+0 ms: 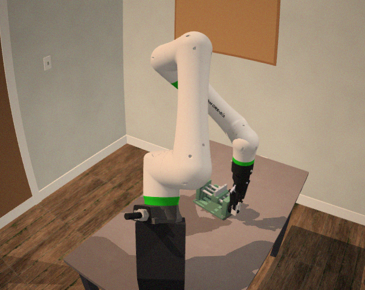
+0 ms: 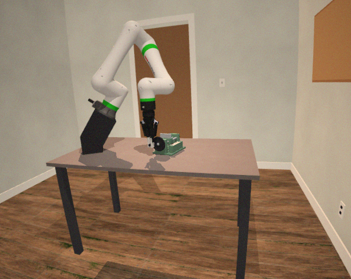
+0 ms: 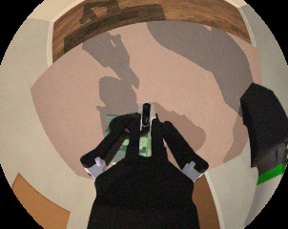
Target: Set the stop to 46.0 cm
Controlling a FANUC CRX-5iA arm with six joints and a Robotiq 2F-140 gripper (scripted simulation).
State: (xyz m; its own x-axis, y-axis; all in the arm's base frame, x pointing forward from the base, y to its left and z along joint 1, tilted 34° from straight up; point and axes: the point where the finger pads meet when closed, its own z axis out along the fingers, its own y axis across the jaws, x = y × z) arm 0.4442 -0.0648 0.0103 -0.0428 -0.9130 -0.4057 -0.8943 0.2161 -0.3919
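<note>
Right now the black handwheel is 1 cm ahead of my hand, 2 cm to the left of it and 2 cm below it. Also, from my hand: green stop fixture: 5 cm ahead, 12 cm to the left.
</note>
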